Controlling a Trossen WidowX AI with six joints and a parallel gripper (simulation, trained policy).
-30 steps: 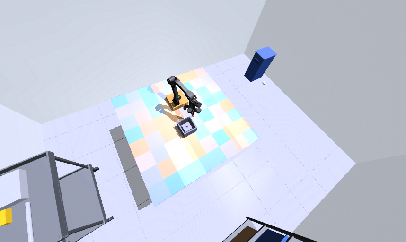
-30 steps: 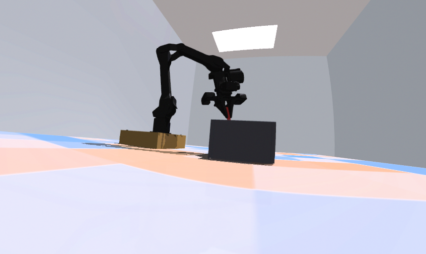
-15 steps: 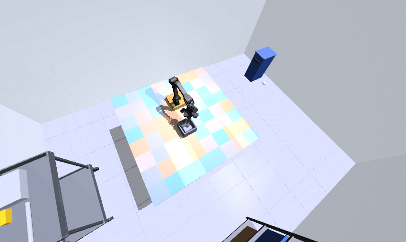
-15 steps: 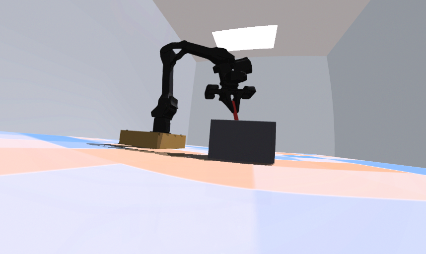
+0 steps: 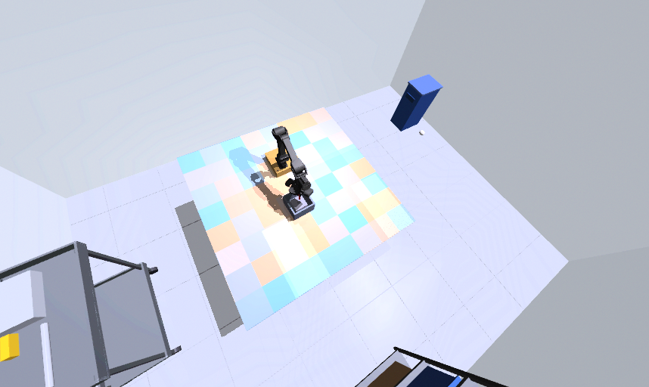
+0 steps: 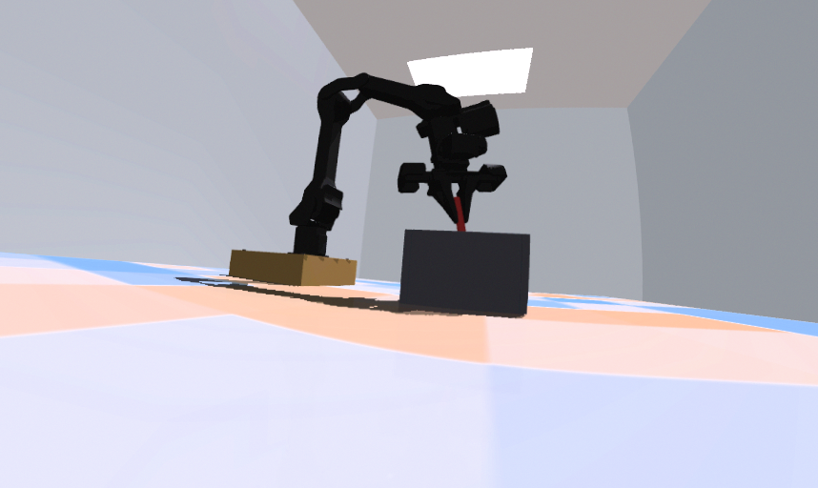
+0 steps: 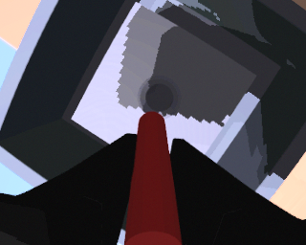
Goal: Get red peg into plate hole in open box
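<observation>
Right now the red peg is right at my gripper tip. Round my gripper tip: grey box: 10 cm below, 1 cm to the right, 1 cm ahead.
</observation>
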